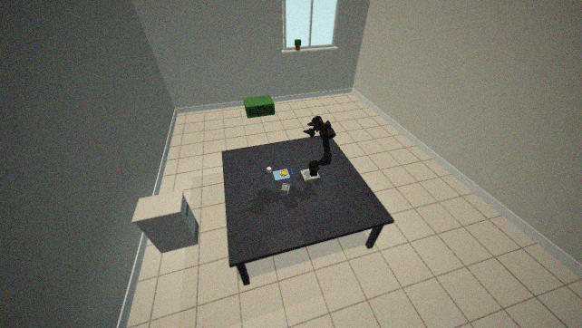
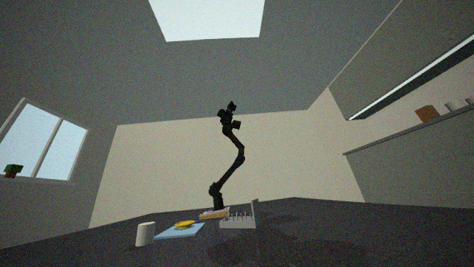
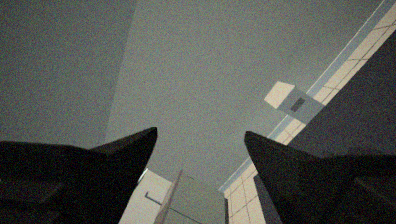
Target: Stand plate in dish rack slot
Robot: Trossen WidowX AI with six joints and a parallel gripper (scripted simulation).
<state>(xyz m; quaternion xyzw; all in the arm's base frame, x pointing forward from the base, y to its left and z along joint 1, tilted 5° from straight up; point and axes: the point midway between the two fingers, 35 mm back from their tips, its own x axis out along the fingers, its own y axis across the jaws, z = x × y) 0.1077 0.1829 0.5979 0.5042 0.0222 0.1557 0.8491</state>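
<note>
My gripper tip is now 630 mm above the yellow plate, 200 mm to the left of it and 150 mm short of it. From my gripper tip the other things lie so: blue mat: 640 mm below, 190 mm to the right, 180 mm ahead; dish rack: 620 mm below, 160 mm ahead, 20 mm to the left; white cup: 620 mm below, 290 mm ahead, 240 mm to the right.
</note>
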